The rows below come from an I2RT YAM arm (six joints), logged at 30 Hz.
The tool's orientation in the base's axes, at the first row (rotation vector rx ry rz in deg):
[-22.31 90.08 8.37]
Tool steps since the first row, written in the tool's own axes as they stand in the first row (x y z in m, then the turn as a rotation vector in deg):
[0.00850 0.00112 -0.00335 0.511 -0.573 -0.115]
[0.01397 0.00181 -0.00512 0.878 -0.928 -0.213]
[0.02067 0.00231 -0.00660 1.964 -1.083 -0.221]
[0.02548 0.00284 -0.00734 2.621 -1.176 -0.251]
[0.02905 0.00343 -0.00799 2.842 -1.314 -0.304]
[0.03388 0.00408 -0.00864 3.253 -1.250 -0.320]
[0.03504 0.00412 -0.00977 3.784 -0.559 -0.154]
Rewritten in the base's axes. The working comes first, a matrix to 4 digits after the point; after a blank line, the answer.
The tool's axes in the first row as the columns of a matrix, in the base's axes (used below as rounded here):
[0.0051 -0.3340 0.9426]
[-0.1546 0.9310 0.3307]
[-0.9880 -0.1474 -0.0469]

[-0.00349 -0.00138 -0.00841 0.086 -0.650 -0.415]
[-0.00536 -0.00217 -0.01383 0.114 -1.070 -0.721]
[-0.00689 -0.00323 -0.02045 0.163 -1.385 -1.770]
[-0.00774 -0.00372 -0.02525 0.170 -1.583 -2.404]
[-0.00853 -0.00394 -0.02883 0.167 -1.763 -2.600]
[-0.00933 -0.00430 -0.03367 0.132 -1.772 -3.015]
[-0.01041 -0.00481 -0.03477 0.061 -1.156 -3.649]

